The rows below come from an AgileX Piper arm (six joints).
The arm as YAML. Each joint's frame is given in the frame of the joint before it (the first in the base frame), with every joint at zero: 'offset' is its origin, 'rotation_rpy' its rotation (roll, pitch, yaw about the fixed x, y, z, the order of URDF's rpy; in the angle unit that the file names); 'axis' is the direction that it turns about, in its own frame. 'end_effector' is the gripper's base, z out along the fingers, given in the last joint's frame.
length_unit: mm
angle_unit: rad
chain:
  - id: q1
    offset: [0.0, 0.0, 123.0]
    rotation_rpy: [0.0, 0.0, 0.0]
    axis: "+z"
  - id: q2
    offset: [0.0, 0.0, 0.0]
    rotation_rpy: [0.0, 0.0, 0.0]
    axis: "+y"
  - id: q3
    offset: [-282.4, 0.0, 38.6]
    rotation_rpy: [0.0, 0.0, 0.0]
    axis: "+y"
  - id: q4
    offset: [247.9, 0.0, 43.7]
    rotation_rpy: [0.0, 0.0, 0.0]
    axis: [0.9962, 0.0, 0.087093]
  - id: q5
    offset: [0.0, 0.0, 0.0]
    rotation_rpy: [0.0, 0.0, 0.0]
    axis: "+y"
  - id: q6
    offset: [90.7, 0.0, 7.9]
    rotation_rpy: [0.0, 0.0, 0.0]
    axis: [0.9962, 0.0, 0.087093]
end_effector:
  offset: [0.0, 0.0, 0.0]
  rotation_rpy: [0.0, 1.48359, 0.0]
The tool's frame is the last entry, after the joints.
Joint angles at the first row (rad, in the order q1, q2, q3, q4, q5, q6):
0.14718 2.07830 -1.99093 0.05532 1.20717 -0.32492
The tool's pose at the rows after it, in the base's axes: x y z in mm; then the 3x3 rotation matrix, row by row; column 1 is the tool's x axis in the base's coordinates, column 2 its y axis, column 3 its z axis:
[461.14, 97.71, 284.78], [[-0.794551, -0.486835, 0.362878], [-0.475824, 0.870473, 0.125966], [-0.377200, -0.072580, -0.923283]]
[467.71, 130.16, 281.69], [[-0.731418, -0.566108, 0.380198], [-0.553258, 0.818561, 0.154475], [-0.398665, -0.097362, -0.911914]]
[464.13, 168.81, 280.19], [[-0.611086, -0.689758, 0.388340], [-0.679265, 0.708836, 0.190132], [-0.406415, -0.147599, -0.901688]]
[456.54, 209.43, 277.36], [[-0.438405, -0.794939, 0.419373], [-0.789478, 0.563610, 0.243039], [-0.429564, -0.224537, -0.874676]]
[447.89, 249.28, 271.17], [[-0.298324, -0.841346, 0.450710], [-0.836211, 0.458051, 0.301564], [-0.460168, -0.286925, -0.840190]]
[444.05, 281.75, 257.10], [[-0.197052, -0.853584, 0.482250], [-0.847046, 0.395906, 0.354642], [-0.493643, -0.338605, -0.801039]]
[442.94, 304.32, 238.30], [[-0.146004, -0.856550, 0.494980], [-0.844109, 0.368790, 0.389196], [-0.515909, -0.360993, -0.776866]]
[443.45, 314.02, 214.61], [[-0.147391, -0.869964, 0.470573], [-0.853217, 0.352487, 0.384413], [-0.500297, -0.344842, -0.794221]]
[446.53, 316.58, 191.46], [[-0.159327, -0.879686, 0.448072], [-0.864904, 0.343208, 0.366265], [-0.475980, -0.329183, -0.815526]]
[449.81, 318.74, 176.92], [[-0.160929, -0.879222, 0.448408], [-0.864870, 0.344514, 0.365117], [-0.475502, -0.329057, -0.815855]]
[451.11, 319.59, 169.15], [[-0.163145, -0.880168, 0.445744], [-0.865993, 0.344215, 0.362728], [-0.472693, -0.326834, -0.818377]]
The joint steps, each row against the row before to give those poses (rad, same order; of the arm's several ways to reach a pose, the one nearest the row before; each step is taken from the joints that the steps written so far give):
0.05161 0.07171 -0.10661 -0.00001 0.00786 -0.00951
0.06311 0.06083 -0.09145 -0.00116 0.00161 -0.03709
0.07774 0.03583 -0.05537 -0.00083 -0.00501 -0.09997
0.08131 0.01712 -0.01019 0.00209 -0.06602 -0.12433
0.07821 0.02268 -0.00452 0.00081 -0.08563 -0.06533
0.05831 0.03768 0.00006 0.00001 -0.10673 -0.03407
0.03683 0.04414 -0.00003 0.00310 -0.08348 -0.00960
0.01407 0.04563 0.00003 0.00247 -0.01739 -0.00025
0.00106 0.04315 0.00000 -0.00314 -0.00738 -0.00084
-0.00001 0.02923 -0.00005 0.00000 -0.02868 -0.00001
-0.00001 0.01508 0.00002 0.00001 -0.01073 -0.00002

